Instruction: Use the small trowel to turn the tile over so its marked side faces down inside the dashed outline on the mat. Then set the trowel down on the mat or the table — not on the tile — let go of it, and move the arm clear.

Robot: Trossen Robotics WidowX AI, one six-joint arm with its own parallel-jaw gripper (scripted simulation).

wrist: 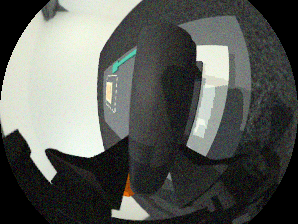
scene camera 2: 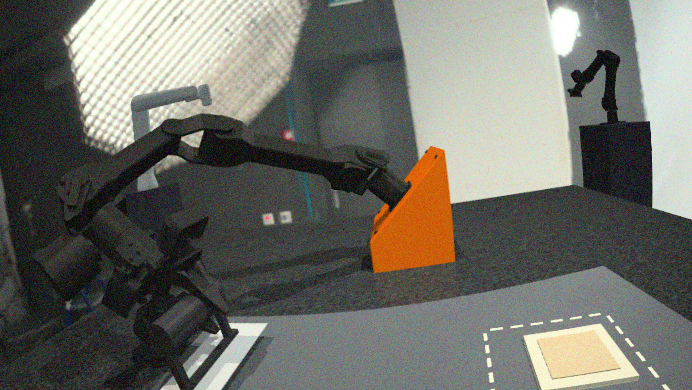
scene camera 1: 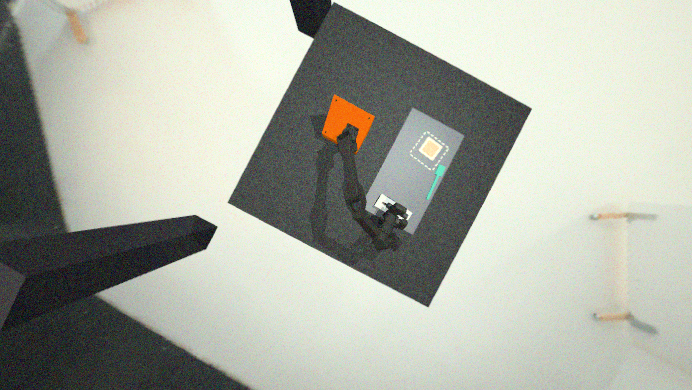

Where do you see a grey mat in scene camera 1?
At 402,178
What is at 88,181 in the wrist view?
My gripper.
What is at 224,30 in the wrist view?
A grey mat.
